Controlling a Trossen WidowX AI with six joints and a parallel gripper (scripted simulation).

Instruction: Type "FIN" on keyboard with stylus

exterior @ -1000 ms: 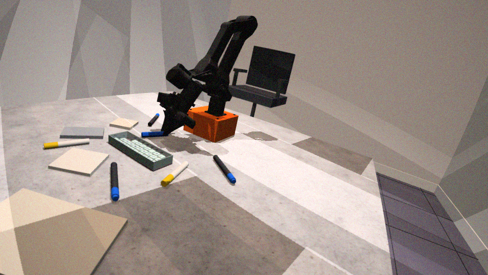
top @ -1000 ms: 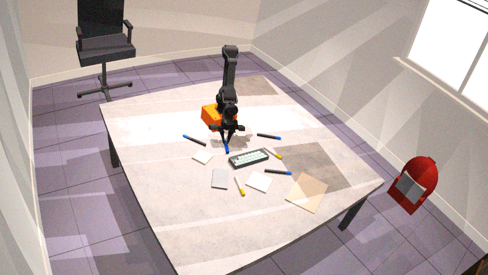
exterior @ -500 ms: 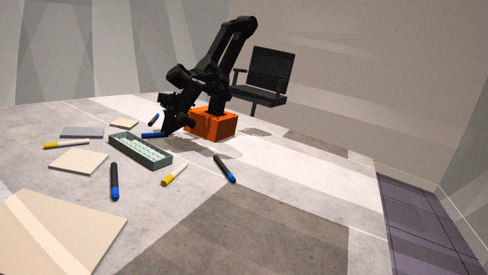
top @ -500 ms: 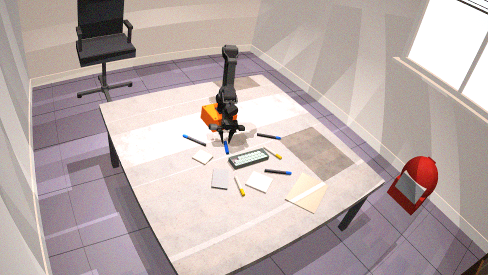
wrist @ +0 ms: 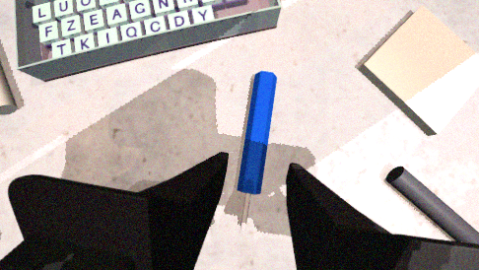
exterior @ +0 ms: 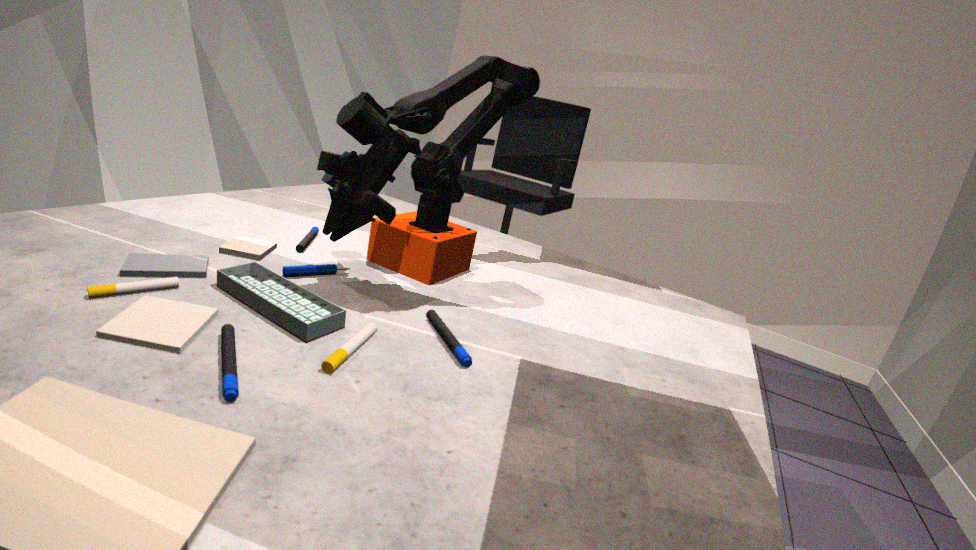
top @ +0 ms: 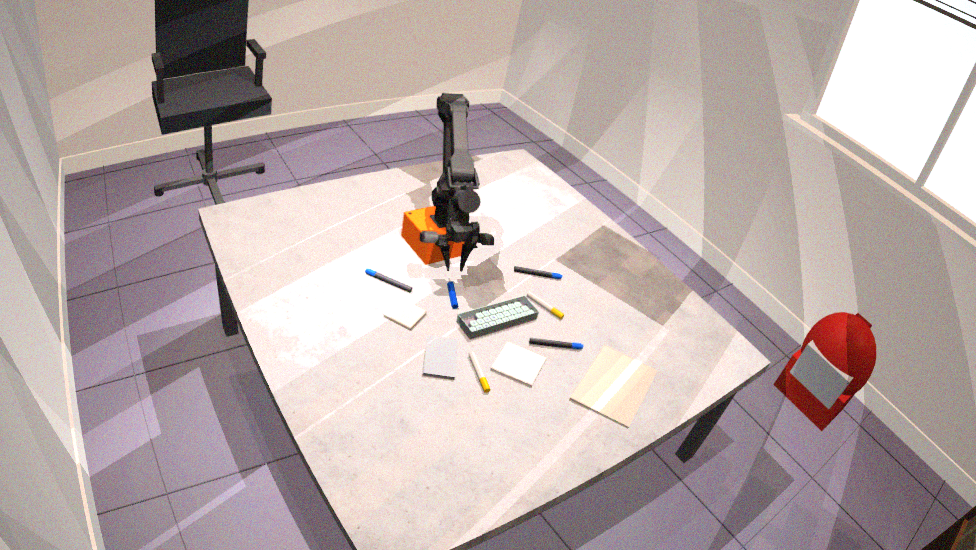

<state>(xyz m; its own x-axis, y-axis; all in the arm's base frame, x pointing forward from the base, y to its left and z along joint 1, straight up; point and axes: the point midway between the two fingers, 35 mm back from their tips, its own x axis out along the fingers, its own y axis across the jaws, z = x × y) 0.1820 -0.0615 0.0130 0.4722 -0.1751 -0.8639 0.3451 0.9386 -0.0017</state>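
The blue stylus lies 1 cm behind my gripper tip and 6 cm below it. Also, from my gripper tip: N key: 14 cm ahead, 4 cm to the left, 5 cm below; then stylus tip: 4 cm behind, 1 cm to the left, 6 cm below.
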